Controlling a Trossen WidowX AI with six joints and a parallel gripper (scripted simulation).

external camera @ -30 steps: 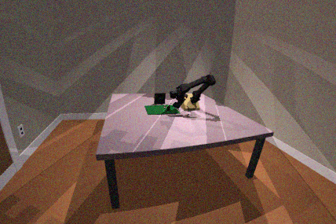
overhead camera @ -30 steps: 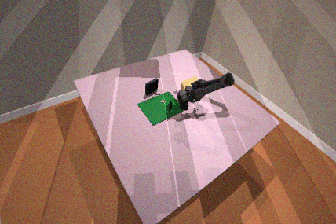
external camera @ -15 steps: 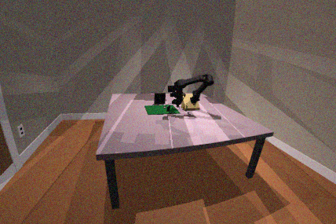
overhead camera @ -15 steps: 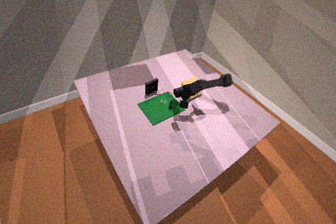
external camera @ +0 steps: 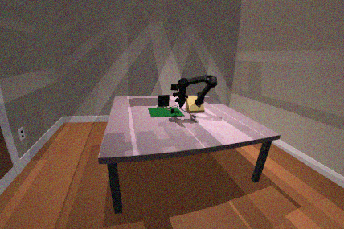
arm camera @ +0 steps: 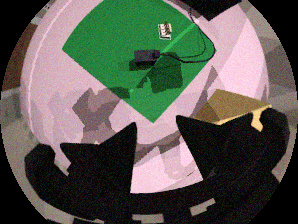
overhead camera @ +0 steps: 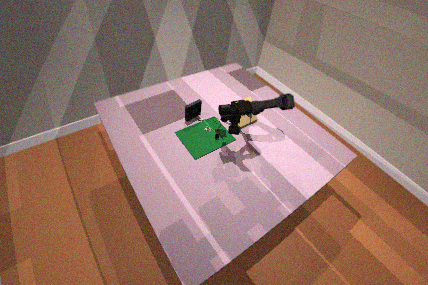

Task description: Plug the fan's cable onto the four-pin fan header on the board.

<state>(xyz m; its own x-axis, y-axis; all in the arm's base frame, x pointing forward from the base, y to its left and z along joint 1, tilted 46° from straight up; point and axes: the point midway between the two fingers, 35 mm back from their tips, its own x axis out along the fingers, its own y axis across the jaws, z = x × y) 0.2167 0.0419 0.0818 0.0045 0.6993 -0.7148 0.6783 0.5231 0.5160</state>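
Right now my gripper tip is 60 mm to the left of the dark plug, 60 mm short of it and 50 mm above it. Round my gripper tip: four-pin header (140 mm to the right, 80 mm ahead, 70 mm below); green board (120 mm ahead, 100 mm to the right, 90 mm below); black fan (280 mm to the right, 90 mm ahead, 20 mm below).
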